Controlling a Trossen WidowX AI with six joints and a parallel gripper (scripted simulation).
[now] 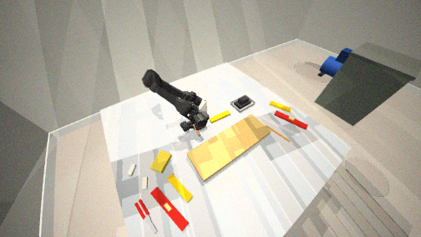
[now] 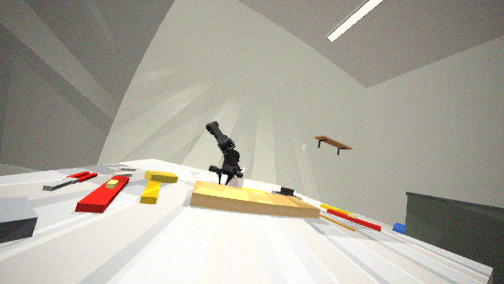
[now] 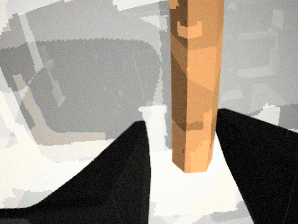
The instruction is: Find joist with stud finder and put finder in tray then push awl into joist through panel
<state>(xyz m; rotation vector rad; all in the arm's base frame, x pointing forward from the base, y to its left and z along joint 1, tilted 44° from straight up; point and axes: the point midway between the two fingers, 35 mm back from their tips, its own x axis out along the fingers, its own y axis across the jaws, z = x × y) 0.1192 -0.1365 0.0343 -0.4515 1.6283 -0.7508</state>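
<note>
Right now the awl is 6 cm ahead of my gripper tip and 2 cm to the right of it. Round my gripper tip: stud finder 6 cm ahead, 41 cm to the left, 5 cm above; then orange pencil 40 cm ahead, 38 cm to the left; then grey-framed tray 6 cm ahead, 42 cm to the left, 1 cm above.
</note>
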